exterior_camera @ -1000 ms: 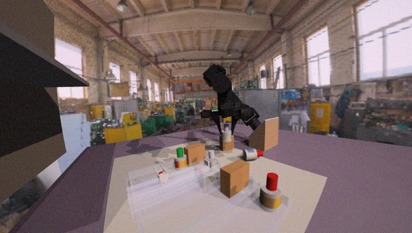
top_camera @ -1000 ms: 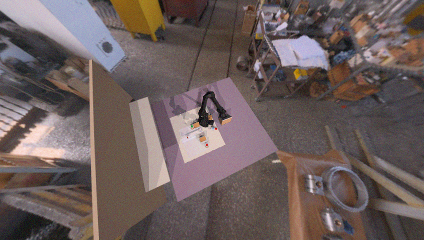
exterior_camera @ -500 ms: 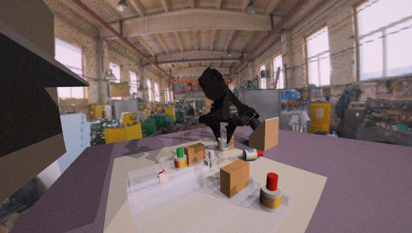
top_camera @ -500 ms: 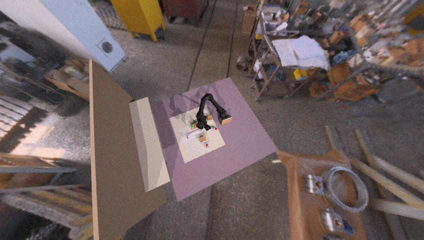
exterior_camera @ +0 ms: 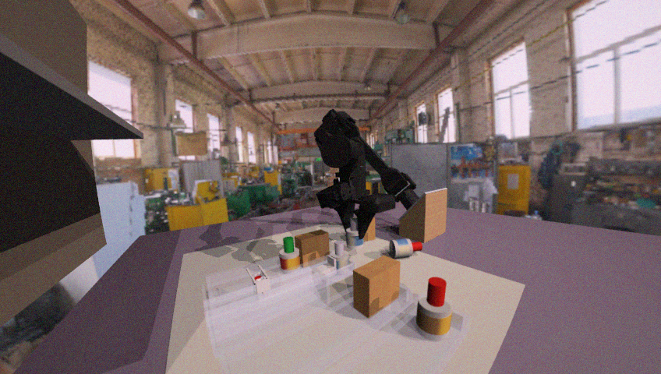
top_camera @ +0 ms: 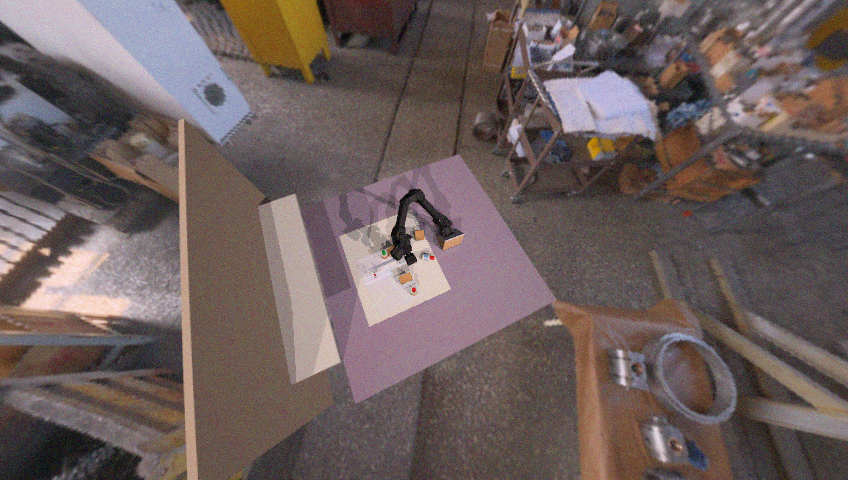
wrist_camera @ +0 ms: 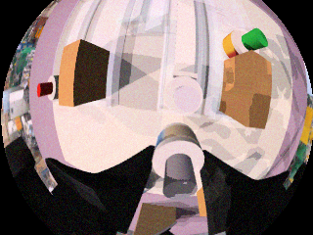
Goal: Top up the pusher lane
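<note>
The clear sprung lane is 200 mm ahead of my gripper tip, 60 mm below it and 10 mm to the left of it. From my gripper tip the other things lie so: red mark 230 mm ahead, 20 mm to the left.
</note>
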